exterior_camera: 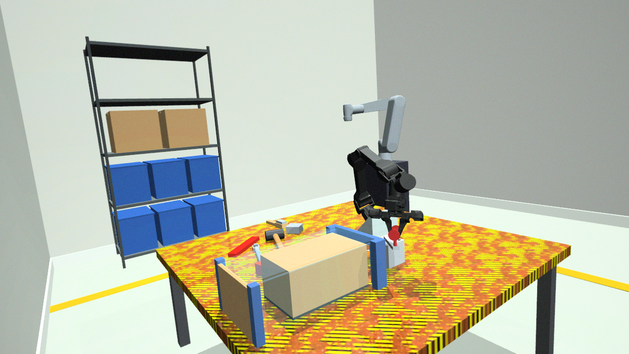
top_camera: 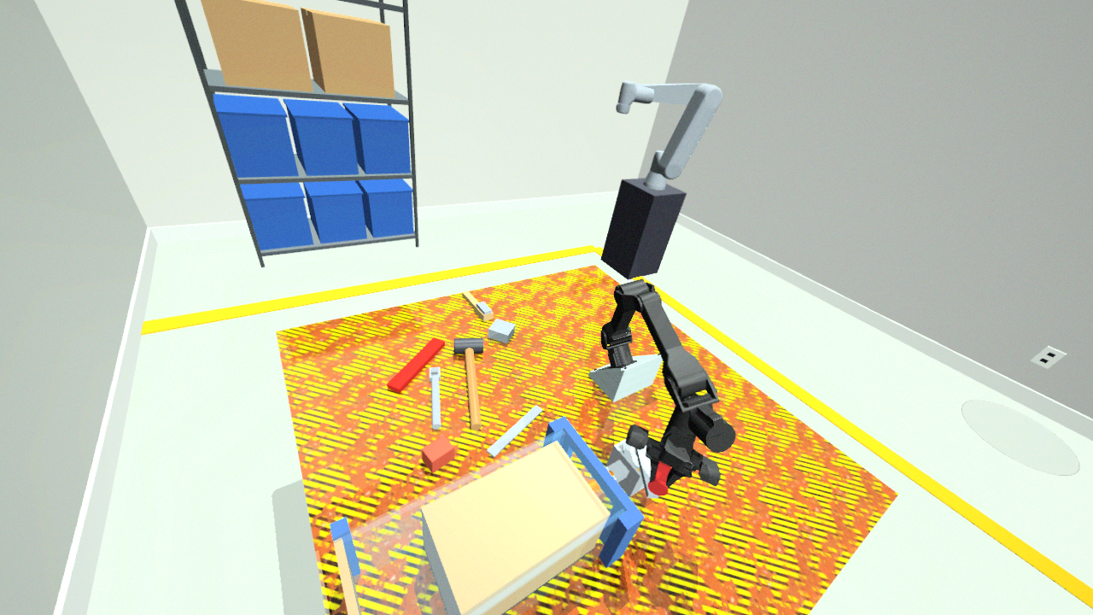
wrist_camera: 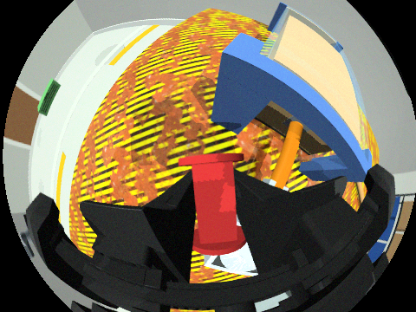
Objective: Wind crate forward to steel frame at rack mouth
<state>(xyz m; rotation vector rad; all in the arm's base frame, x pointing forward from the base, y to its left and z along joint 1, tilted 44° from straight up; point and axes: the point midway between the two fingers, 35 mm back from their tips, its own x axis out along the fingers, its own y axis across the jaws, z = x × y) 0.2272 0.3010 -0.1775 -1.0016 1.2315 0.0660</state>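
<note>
Now: gripper tip 30 mm past the winch handle, 40 mm to the left of it and 30 mm above it. The rest, counted from my gripper tip: red grip: 10 mm behind, 10 mm to the right; blue steel frame: 100 mm ahead, 90 mm to the right, 30 mm below; grey winch: 80 mm behind, 100 mm to the right, 100 mm below.
</note>
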